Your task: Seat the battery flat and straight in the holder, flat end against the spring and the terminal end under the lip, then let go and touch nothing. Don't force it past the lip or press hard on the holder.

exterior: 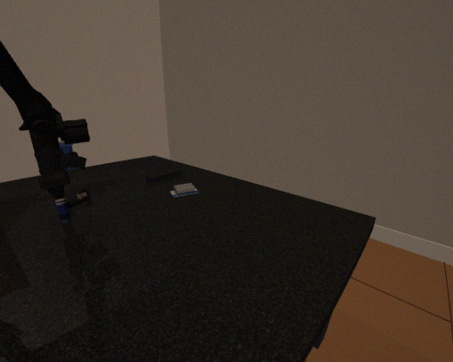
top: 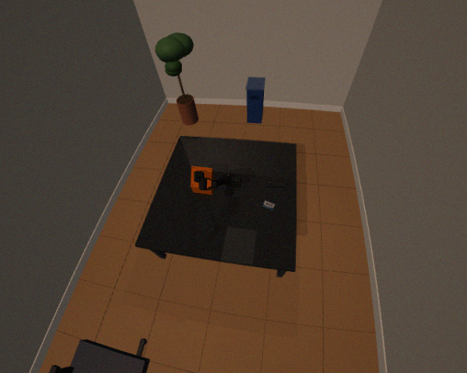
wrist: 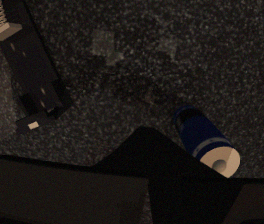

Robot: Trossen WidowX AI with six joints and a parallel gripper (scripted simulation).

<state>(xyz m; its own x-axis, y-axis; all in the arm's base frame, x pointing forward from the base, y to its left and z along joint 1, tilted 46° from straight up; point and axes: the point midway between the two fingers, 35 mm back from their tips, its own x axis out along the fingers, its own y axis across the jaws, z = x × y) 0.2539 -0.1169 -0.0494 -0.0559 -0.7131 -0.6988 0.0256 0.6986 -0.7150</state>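
My gripper tip is 4 cm to the left of the battery and 1 cm above it.
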